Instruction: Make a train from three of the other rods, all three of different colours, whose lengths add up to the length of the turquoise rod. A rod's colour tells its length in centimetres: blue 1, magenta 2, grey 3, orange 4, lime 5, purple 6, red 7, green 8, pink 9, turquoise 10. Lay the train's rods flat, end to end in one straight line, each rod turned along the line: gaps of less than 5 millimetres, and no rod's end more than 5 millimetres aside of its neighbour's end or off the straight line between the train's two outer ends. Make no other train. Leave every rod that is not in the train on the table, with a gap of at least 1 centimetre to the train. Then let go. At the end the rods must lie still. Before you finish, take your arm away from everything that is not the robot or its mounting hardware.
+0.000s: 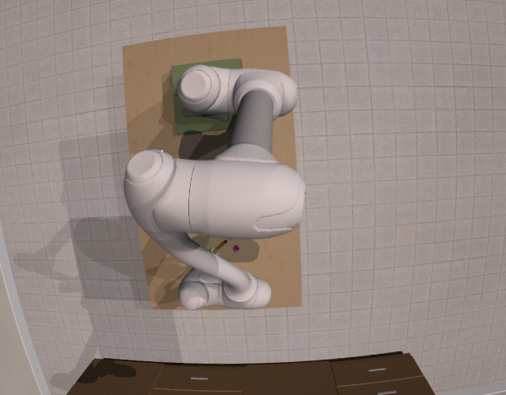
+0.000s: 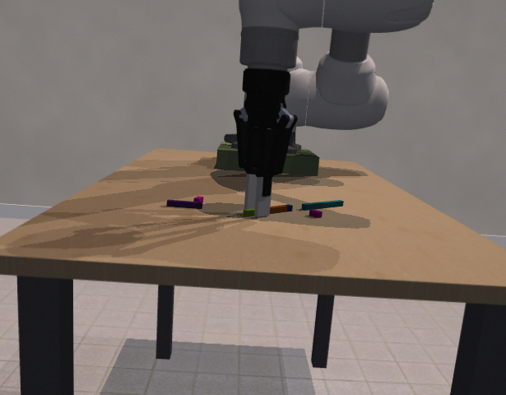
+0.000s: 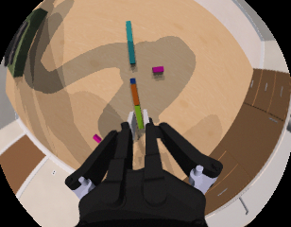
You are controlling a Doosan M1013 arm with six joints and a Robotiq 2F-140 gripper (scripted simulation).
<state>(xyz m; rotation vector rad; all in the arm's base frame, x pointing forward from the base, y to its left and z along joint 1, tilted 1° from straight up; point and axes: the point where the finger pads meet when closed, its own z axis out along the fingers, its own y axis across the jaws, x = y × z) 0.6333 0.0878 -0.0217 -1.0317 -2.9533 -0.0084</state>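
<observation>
The lime rod is 3 cm below my hand. From my hand the other things lie so: orange rod: 4 cm behind, 3 cm to the left, 3 cm below; blue rod: 6 cm behind, 5 cm to the left, 3 cm below; purple rod: 12 cm to the right, 3 cm below.
</observation>
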